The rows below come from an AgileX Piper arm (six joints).
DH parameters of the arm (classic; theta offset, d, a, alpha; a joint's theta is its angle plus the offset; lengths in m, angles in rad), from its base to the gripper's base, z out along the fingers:
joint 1: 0 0.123 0 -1.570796
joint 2: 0.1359 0 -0.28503 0
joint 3: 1.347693 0 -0.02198 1.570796
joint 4: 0 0.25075 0 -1.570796
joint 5: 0 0 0 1.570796
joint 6: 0 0.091 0 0
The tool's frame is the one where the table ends.
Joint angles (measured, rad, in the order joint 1, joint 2, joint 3, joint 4, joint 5, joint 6), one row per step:
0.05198 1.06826 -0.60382 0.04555 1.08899 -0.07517
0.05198 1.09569 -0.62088 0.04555 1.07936 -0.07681
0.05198 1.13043 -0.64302 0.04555 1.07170 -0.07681
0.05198 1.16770 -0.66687 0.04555 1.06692 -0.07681
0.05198 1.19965 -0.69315 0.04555 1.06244 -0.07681
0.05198 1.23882 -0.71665 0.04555 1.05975 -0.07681
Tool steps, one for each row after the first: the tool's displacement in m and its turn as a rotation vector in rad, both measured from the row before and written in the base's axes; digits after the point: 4 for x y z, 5 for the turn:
0.0065 0.0003 0.0002 -0.00037 0.00067 0.00122
0.0080 0.0004 0.0001 -0.00039 0.00493 -0.00032
0.0083 0.0004 -0.0003 -0.00054 0.00863 -0.00020
0.0082 0.0004 0.0009 -0.00014 0.00119 -0.00019
0.0084 0.0004 -0.0014 -0.00073 0.01296 -0.00011

